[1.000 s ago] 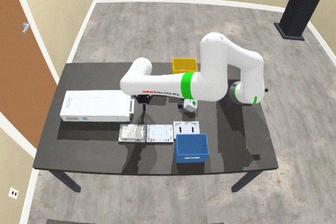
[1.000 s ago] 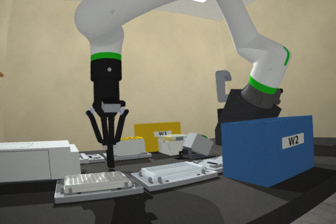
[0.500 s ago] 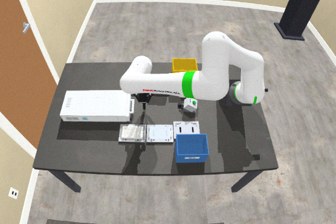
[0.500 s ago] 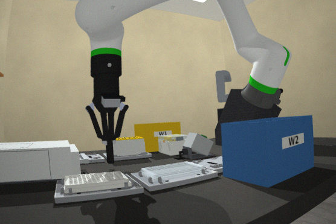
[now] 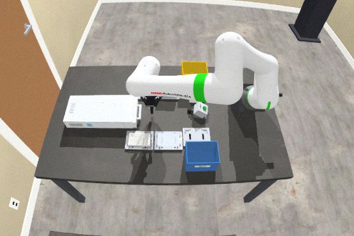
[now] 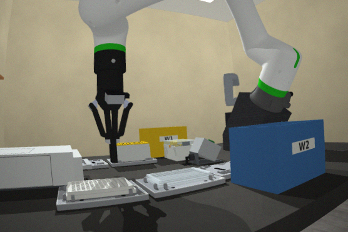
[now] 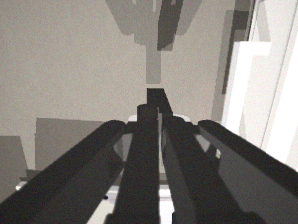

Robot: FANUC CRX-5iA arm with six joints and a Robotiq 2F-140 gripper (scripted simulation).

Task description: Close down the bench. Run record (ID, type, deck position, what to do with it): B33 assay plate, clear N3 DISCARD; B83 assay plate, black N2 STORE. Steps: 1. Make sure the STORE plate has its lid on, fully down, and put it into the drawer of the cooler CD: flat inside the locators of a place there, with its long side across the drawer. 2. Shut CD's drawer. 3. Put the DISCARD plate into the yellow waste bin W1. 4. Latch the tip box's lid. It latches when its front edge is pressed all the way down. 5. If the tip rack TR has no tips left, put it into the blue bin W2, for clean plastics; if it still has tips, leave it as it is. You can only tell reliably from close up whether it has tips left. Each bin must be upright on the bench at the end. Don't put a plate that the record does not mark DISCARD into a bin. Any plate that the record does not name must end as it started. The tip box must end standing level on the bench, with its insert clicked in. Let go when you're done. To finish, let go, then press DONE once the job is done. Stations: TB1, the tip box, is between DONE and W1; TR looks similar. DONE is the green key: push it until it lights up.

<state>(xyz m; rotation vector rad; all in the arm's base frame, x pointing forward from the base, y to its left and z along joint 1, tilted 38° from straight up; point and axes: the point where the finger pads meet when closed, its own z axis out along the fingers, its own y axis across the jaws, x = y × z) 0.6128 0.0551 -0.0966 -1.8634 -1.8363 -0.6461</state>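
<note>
The nest N3 lies 10 cm behind my hand, 19 cm to the left of it and 6 cm below it. Also, from my hand: white well plate 7 cm ahead, 18 cm to the left, 5 cm below; translucent plate lid 19 cm ahead, 4 cm below; black assay plate 19 cm ahead, 5 cm below.
</note>
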